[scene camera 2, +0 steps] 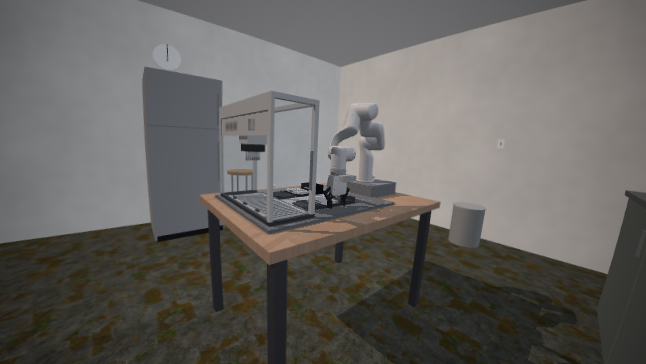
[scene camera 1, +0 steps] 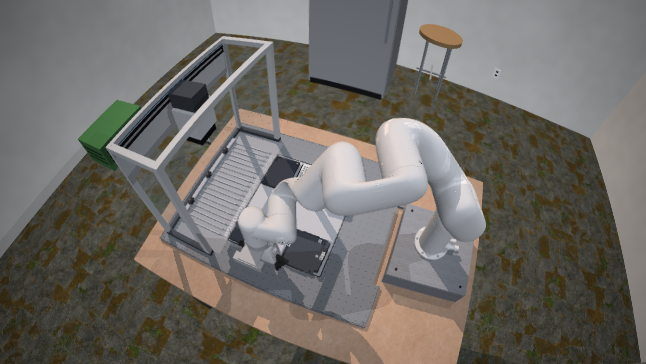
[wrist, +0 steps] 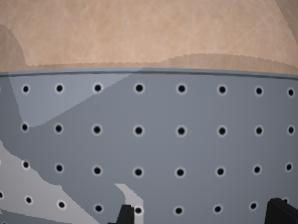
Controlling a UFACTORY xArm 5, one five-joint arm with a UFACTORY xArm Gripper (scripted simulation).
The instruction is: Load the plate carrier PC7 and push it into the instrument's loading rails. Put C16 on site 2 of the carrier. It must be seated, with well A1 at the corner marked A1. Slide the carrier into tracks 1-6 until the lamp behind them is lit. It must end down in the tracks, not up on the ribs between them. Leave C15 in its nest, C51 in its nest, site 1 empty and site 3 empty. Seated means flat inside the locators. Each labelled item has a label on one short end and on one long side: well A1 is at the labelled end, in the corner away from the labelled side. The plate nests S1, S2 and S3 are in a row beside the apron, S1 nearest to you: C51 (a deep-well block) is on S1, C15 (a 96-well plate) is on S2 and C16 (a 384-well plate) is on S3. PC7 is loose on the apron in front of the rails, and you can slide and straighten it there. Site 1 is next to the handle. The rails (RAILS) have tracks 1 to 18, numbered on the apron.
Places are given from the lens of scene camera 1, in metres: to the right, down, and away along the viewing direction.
plate carrier PC7 (scene camera 1: 303, 254): -0.06, 0.24, 1.02
